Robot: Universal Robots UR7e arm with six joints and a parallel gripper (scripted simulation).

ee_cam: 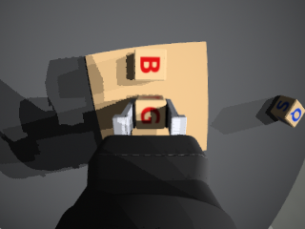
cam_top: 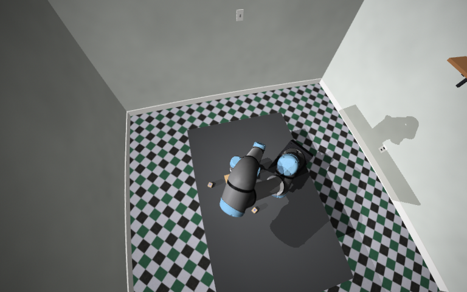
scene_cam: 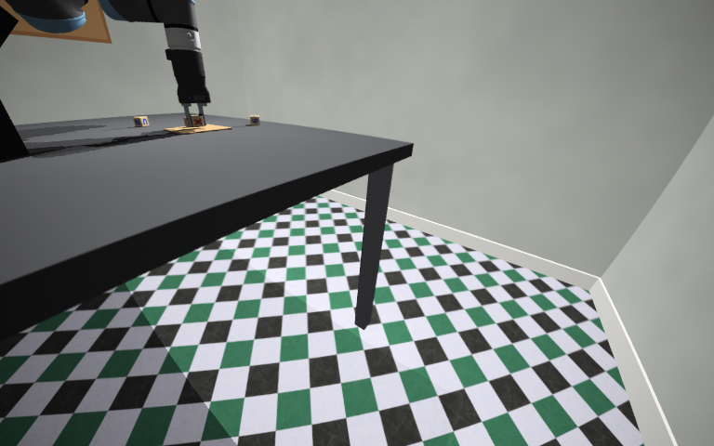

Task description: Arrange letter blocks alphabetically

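The G block is right at my hand. Round my hand: mat 2 cm below.
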